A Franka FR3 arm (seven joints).
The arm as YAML. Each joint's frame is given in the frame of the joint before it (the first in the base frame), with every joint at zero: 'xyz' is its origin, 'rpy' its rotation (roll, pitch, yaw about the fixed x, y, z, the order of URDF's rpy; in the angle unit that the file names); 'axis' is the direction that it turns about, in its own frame. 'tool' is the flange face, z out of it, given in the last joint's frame.
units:
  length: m
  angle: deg
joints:
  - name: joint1
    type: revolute
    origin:
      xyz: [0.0, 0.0, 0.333]
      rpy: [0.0, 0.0, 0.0]
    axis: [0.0, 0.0, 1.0]
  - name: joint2
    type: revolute
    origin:
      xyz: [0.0, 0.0, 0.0]
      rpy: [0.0, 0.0, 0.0]
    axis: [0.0, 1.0, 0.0]
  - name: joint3
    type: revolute
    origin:
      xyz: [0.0, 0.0, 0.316]
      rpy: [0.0, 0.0, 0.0]
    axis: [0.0, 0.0, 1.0]
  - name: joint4
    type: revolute
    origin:
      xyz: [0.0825, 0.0, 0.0]
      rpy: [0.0, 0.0, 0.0]
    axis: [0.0, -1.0, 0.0]
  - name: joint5
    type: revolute
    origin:
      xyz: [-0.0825, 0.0, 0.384]
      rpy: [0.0, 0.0, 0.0]
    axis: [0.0, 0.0, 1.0]
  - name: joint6
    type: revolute
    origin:
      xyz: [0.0, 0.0, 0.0]
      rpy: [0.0, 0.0, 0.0]
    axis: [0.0, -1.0, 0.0]
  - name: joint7
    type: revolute
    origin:
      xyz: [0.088, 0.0, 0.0]
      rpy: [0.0, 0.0, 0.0]
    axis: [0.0, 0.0, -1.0]
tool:
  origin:
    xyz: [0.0, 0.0, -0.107]
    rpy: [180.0, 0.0, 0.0]
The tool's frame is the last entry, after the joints.
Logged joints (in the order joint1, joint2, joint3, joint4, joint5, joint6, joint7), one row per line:
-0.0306, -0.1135, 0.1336, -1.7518, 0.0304, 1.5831, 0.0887
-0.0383, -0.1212, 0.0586, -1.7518, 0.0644, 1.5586, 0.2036
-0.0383, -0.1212, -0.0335, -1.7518, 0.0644, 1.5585, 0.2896
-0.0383, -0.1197, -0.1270, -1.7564, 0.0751, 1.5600, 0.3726
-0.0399, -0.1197, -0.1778, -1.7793, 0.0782, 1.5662, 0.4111
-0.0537, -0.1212, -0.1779, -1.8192, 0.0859, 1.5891, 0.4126
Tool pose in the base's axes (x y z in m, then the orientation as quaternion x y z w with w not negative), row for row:
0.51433, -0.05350, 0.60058, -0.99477, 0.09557, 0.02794, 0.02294
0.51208, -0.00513, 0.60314, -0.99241, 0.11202, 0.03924, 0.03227
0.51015, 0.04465, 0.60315, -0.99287, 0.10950, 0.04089, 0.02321
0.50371, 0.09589, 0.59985, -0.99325, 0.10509, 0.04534, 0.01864
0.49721, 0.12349, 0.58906, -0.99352, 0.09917, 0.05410, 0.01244
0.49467, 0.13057, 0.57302, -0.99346, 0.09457, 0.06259, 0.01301
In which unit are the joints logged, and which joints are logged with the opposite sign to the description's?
The joints are logged in radians. Opposite sign: joint1, joint3.
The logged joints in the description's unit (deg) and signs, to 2 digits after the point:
1.75, -6.50, -7.65, -100.37, 1.74, 90.70, 5.08
2.19, -6.94, -3.36, -100.37, 3.69, 89.30, 11.67
2.19, -6.94, 1.92, -100.37, 3.69, 89.30, 16.59
2.19, -6.86, 7.28, -100.63, 4.30, 89.38, 21.35
2.29, -6.86, 10.19, -101.95, 4.48, 89.74, 23.55
3.08, -6.94, 10.19, -104.23, 4.92, 91.05, 23.64

